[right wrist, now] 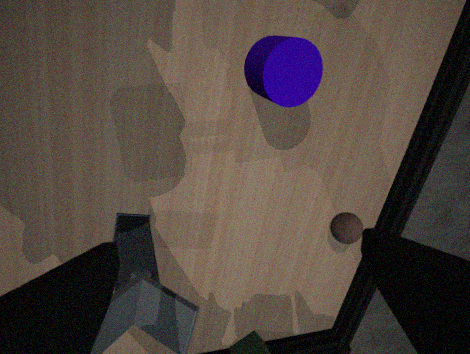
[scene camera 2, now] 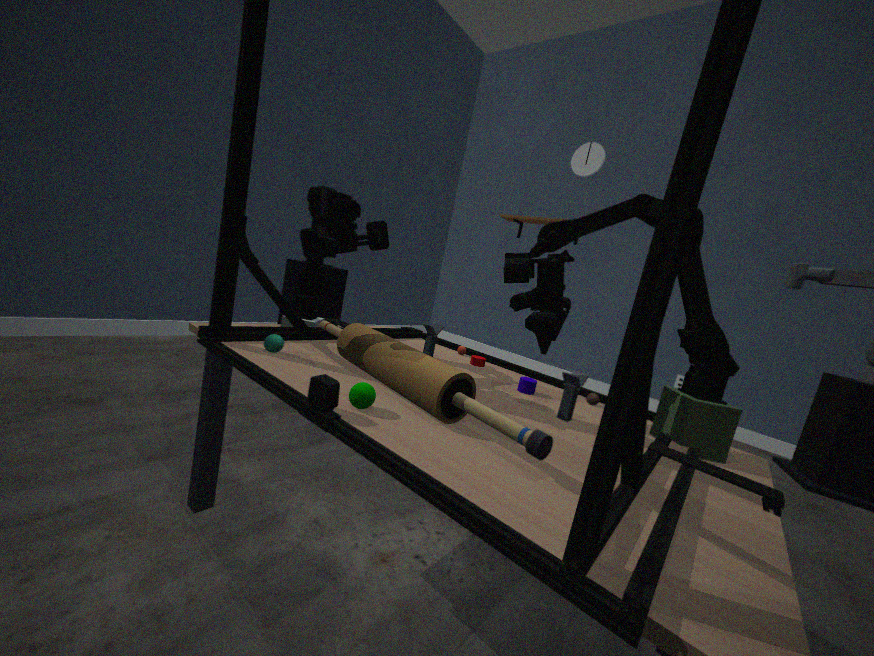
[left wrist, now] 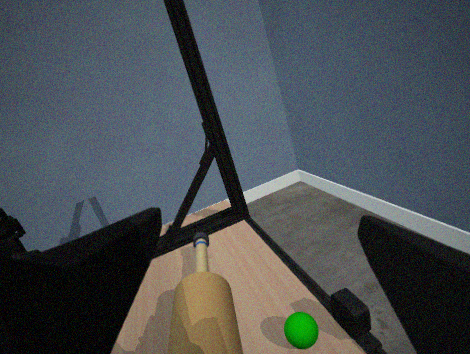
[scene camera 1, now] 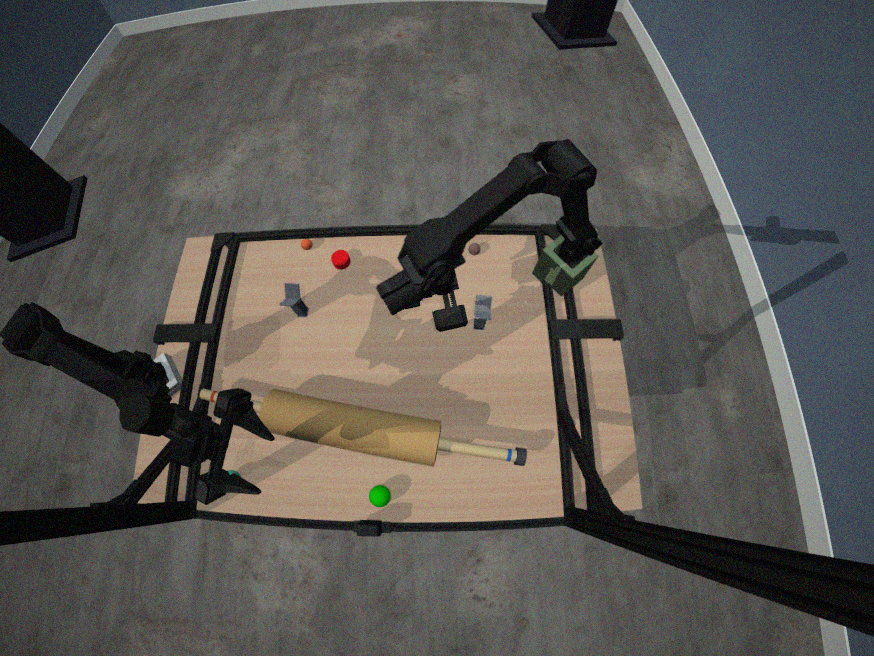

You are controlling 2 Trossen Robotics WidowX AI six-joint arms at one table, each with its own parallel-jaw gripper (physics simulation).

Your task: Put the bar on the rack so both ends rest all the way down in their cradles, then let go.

Labels:
My left gripper is open and holds nothing. Also in view: a bar. My right gripper is open and holds nothing. Also in view: a purple cylinder. A green ball rests on the table. A brown ball rests on the table.

